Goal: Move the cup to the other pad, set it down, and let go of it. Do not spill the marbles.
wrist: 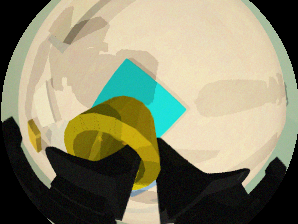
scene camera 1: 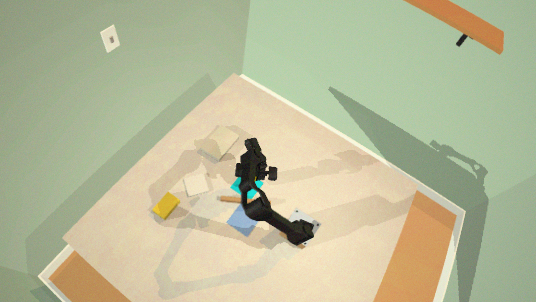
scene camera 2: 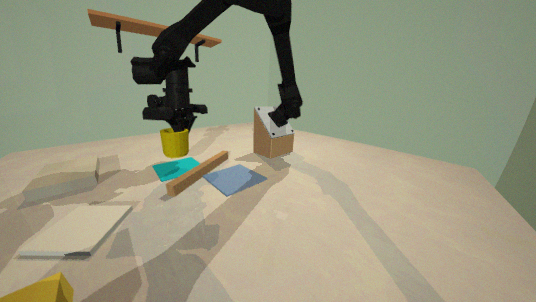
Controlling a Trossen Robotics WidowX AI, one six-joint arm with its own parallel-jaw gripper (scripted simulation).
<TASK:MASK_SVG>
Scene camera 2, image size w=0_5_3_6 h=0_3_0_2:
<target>gripper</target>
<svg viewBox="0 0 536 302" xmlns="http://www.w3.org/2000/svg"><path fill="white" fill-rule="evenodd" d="M208 107L206 105L190 104L189 92L193 93L193 89L188 88L188 84L166 84L166 88L162 89L163 93L166 92L165 96L158 97L152 94L147 96L148 107L144 107L142 117L143 120L164 120L170 124L174 132L183 132L185 128L190 133L195 118L197 118L193 112L207 114Z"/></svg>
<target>yellow cup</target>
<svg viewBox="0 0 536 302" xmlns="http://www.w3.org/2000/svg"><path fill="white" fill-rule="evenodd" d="M160 130L163 154L167 158L173 159L187 156L189 152L188 129L184 128L183 132L174 132L172 128Z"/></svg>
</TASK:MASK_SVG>
